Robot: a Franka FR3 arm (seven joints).
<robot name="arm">
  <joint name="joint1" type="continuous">
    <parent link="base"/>
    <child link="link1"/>
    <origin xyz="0 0 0.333"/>
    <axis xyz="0 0 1"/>
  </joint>
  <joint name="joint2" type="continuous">
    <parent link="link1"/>
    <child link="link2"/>
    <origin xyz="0 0 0"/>
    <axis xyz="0 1 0"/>
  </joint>
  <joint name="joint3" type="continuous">
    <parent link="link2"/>
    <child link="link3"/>
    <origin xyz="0 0 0.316"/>
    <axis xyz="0 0 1"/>
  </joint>
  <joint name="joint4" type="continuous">
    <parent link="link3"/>
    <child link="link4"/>
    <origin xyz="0.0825 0 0"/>
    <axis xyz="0 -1 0"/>
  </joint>
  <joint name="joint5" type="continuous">
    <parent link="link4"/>
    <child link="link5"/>
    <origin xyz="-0.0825 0 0.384"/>
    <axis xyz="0 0 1"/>
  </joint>
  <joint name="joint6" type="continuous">
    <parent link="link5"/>
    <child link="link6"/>
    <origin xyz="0 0 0"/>
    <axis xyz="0 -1 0"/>
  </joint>
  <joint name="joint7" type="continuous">
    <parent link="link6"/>
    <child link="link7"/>
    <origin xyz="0.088 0 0"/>
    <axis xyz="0 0 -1"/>
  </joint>
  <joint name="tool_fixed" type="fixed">
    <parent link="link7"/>
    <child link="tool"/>
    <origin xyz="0 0 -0.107" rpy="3.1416 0 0"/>
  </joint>
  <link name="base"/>
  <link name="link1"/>
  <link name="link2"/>
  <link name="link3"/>
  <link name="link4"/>
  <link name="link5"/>
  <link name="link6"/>
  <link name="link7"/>
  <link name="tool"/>
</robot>
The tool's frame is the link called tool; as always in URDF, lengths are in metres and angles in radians. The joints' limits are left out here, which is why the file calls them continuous.
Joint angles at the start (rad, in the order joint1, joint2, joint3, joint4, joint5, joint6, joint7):
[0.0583, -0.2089, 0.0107, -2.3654, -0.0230, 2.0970, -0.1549]
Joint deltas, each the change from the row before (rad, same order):
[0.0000, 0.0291, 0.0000, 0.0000, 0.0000, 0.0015, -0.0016]
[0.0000, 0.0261, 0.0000, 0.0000, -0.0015, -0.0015, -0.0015]
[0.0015, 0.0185, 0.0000, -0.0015, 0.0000, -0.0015, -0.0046]
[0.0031, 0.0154, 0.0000, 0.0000, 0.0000, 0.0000, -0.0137]
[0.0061, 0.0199, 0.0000, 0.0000, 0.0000, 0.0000, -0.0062]
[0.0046, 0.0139, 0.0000, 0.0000, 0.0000, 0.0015, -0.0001]
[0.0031, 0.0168, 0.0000, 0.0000, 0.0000, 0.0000, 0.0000]
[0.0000, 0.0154, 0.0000, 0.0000, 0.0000, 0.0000, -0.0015]
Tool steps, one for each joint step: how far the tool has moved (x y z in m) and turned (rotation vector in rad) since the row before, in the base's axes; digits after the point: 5 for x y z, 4 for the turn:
[0.00203, 0.00012, -0.01336, -0.0015, 0.0276, 0.0016]
[0.00117, -0.00001, -0.01225, -0.0027, 0.0275, 0.0023]
[0.00010, 0.00069, -0.00937, -0.0008, 0.0216, 0.0060]
[0.00039, 0.00147, -0.00717, 0.0010, 0.0158, 0.0167]
[0.00026, 0.00287, -0.00928, -0.0003, 0.0201, 0.0122]
[0.00023, 0.00218, -0.00639, -0.0008, 0.0124, 0.0047]
[0.00003, 0.00145, -0.00785, -0.0013, 0.0168, 0.0031]
[0.00002, 0.00000, -0.00719, -0.0009, 0.0154, 0.0015]

